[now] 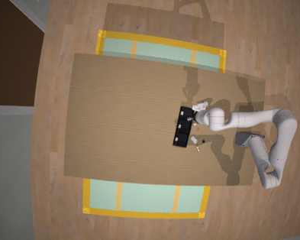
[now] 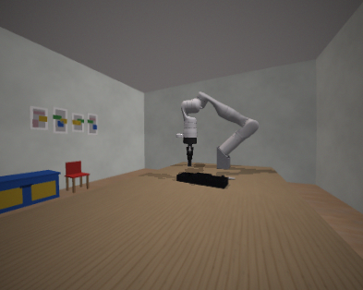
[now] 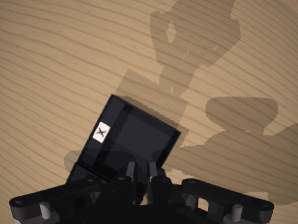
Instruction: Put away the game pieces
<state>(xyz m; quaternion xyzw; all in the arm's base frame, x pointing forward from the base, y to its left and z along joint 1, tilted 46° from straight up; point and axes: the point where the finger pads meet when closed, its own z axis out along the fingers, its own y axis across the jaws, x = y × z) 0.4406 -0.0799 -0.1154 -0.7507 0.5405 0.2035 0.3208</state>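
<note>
Now: hand 8 cm to the right of the joined black bins, 7 cm above it and 3 cm short of it. The rest, counted from my hand: yellow ring: 9 cm to the left, 9 cm below, 8 cm behind; white die: 8 cm below, 5 cm to the left, 4 cm behind; white domino: 16 cm to the left, 9 cm below, 5 cm behind.
</note>
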